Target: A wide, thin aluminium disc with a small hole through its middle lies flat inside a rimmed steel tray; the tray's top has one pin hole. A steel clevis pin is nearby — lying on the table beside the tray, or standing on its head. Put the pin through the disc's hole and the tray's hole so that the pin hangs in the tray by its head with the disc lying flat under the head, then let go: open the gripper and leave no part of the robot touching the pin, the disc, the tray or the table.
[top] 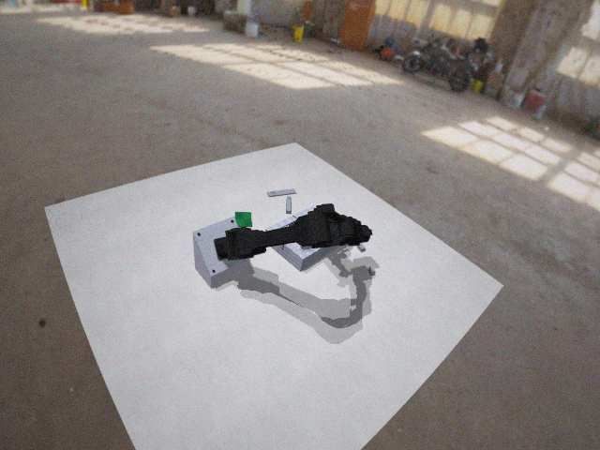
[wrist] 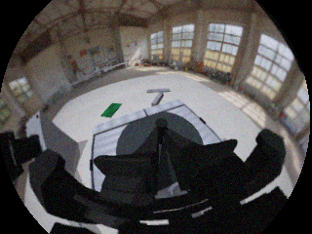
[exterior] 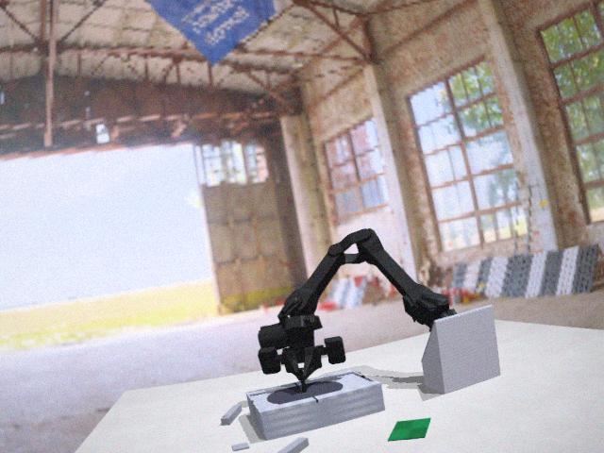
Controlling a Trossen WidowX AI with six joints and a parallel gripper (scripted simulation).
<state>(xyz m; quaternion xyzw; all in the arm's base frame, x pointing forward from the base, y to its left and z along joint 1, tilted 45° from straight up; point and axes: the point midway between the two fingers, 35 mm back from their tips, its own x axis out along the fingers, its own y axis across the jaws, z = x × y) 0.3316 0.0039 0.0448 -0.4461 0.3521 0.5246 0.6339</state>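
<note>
My gripper tip is now 30 mm above the dark aluminium disc. The rest, counted from my gripper tip: clevis pin 10 mm below; green square 210 mm to the left, 160 mm behind, 90 mm below; rimmed steel tray 40 mm below, 10 mm to the right, 10 mm behind.
</note>
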